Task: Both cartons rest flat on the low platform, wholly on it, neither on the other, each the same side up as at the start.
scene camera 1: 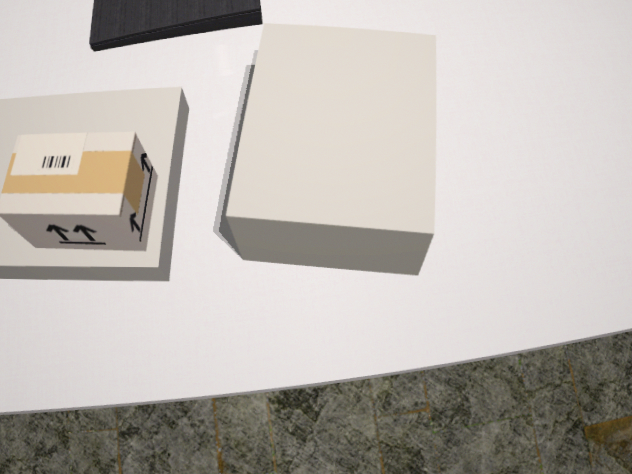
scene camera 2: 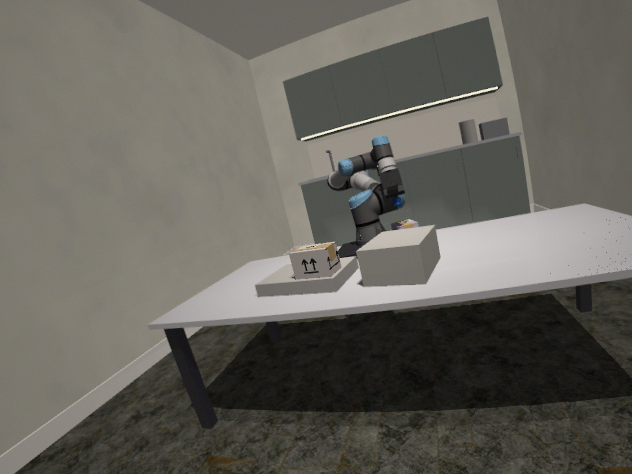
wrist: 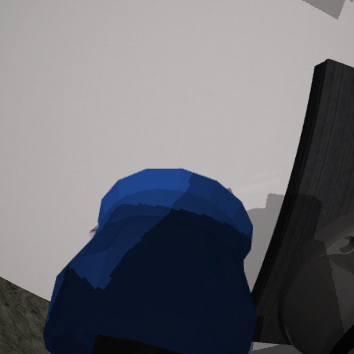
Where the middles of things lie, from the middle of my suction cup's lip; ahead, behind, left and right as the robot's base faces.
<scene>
Right now my suction cup is 33 cm short of the platform (scene camera 1: 159, 116), 34 cm to the left of it and 17 cm above it.
</scene>
